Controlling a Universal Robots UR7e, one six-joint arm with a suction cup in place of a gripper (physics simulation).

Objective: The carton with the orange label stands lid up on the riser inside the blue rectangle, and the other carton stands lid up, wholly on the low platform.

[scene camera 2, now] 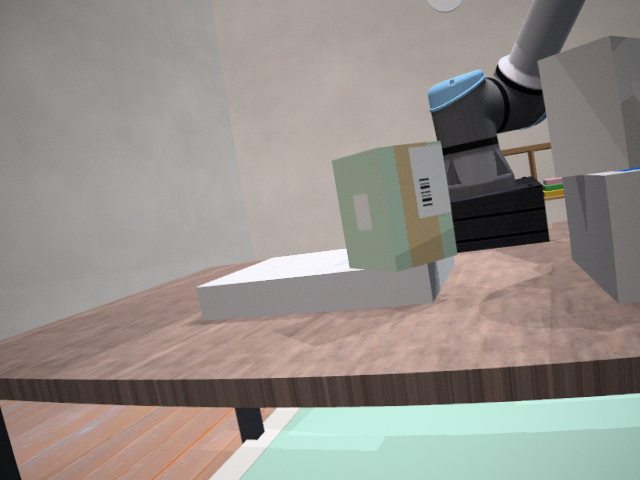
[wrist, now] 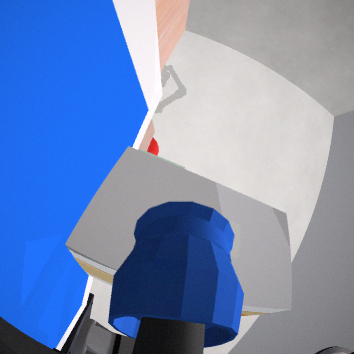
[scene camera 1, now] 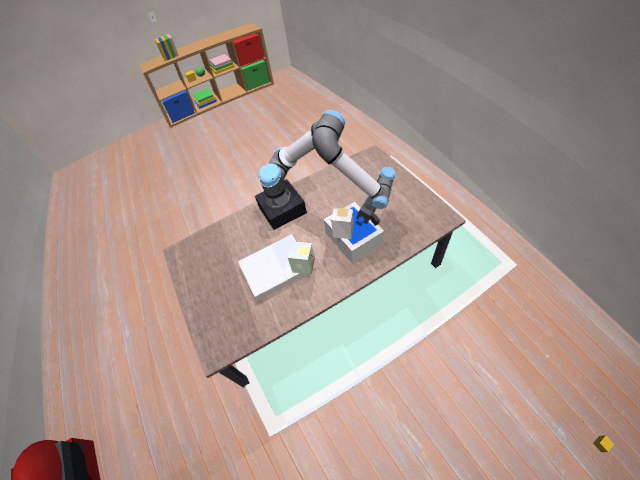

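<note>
The grey carton (scene camera 1: 340, 224) (scene camera 2: 584, 103) (wrist: 158, 197) sits tilted on the left part of the white riser (scene camera 1: 356, 250) (scene camera 2: 599, 237), partly over the blue rectangle (scene camera 1: 364, 232) (wrist: 63, 123). Its orange label is hidden; only a tan strip shows. My suction cup (scene camera 1: 365, 215) (wrist: 179, 260) is off and sits close beside the carton's grey side; I cannot tell if it touches. The pale green carton (scene camera 1: 301, 260) (scene camera 2: 382, 207) with tan tape and a barcode label leans tilted at the right end of the low white platform (scene camera 1: 263, 269) (scene camera 2: 310, 294), overhanging its edge.
The arm's black base (scene camera 1: 280, 204) stands at the back of the wooden table (scene camera 1: 216, 310). A mint mat (scene camera 1: 413, 289) lies under the table. A bookshelf (scene camera 1: 207, 44) stands by the far wall. A yellow cube (scene camera 1: 603, 443) and a red object (scene camera 1: 35, 459) are on the floor.
</note>
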